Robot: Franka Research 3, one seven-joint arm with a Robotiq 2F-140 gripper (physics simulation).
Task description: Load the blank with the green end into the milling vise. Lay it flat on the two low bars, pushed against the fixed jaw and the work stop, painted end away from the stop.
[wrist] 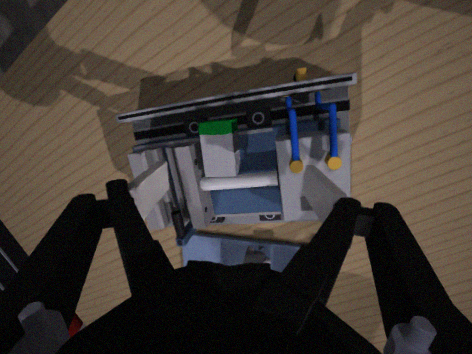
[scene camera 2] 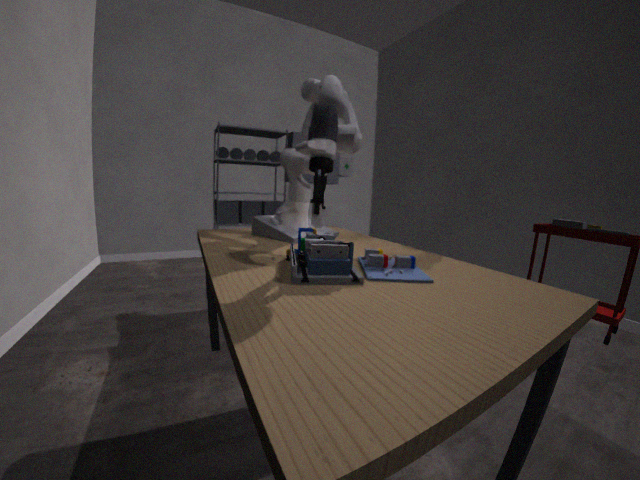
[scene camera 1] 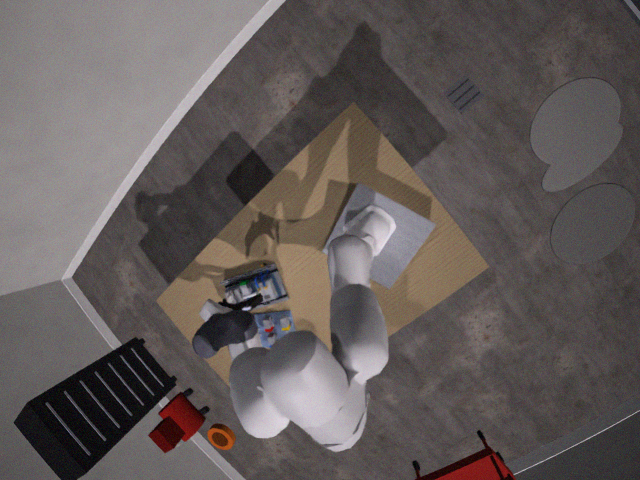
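Note:
The blank with the green end point(scene camera 1: 244, 283) point(scene camera 2: 303, 243) point(wrist: 218, 152) is in the milling vise point(scene camera 1: 281, 289) point(scene camera 2: 330, 266) point(wrist: 315, 187). In the wrist view it lies close beside the left jaw plate point(wrist: 194, 185), green end toward the back rail point(wrist: 240, 96). Its plain end is at the white rod point(wrist: 240, 181). I cannot tell whether it touches plate or rod; the low bars beneath it are hidden. My gripper point(scene camera 2: 318, 207) point(wrist: 235, 177) is open and empty above the vise, one fingertip over the left jaw side, the other over the right grey block.
A blue tray point(scene camera 2: 398, 275) point(wrist: 212, 247) with other painted blanks lies beside the vise. Two blue hoses point(wrist: 293, 135) point(wrist: 333, 132) with yellow tips rise over the right block. A yellow knob point(wrist: 301, 73) sticks out behind the rail. A red cart point(scene camera 2: 589, 235) stands off the table.

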